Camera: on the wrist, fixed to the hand. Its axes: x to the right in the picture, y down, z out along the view.
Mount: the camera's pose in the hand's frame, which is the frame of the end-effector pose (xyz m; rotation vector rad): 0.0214 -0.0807 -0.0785 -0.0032 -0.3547 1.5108
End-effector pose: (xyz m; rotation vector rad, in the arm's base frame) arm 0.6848 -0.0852 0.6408 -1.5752 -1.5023 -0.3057
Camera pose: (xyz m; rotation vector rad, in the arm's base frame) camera 0.6489 -0.1408 0.7343 -2.3535 -0.1898 0.8523
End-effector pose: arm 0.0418 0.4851 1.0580 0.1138 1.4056 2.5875
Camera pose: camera 0.0191 0.4678 0.9470 -1.2135 -0.7313 -1.6924
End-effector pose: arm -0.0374 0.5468 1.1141 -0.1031 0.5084 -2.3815
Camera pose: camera -0.1198 0.6143 1.0717 -0.0872 0.2335 -0.8535
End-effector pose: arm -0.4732 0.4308 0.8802 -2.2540 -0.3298 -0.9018
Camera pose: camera -0.5346 0.4371 0.9768 -1.8738 1.0996 0.3015
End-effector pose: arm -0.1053 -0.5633 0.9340 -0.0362 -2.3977 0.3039
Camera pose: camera -0.0648 -0.6231 1.0230 -1.9311 -2.1950 1.0100
